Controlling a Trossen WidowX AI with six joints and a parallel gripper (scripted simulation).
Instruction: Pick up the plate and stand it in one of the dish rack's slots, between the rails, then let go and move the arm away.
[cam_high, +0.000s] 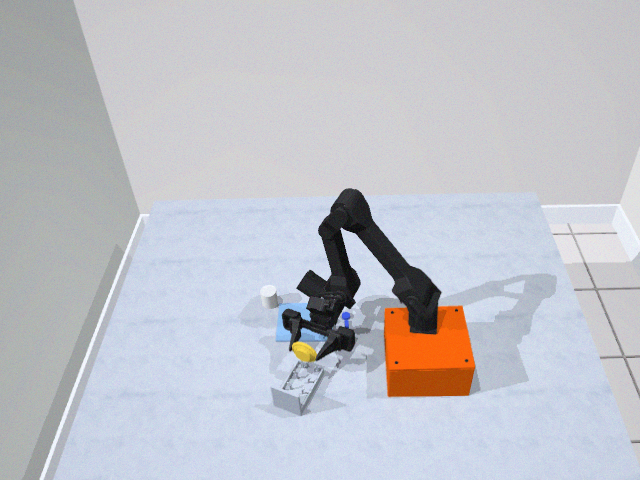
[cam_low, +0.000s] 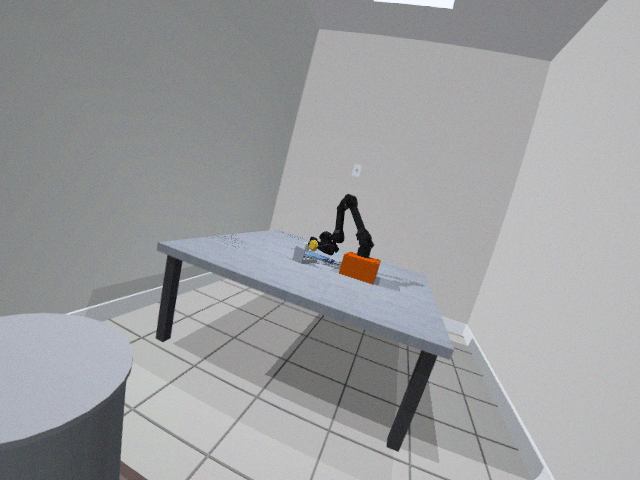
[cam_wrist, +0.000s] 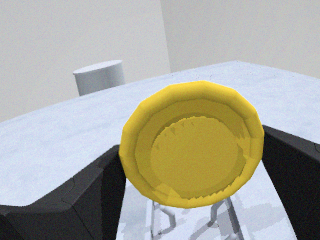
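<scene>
Right now my gripper tip is 10 mm short of the grey dish rack, 30 mm to the right of it and 70 mm above it. The rest, counted from my gripper tip: blue spoon: 80 mm behind, 190 mm to the right, 90 mm below; white cup: 150 mm ahead, 230 mm to the right, 70 mm below; yellow plate: 10 mm to the right.
</scene>
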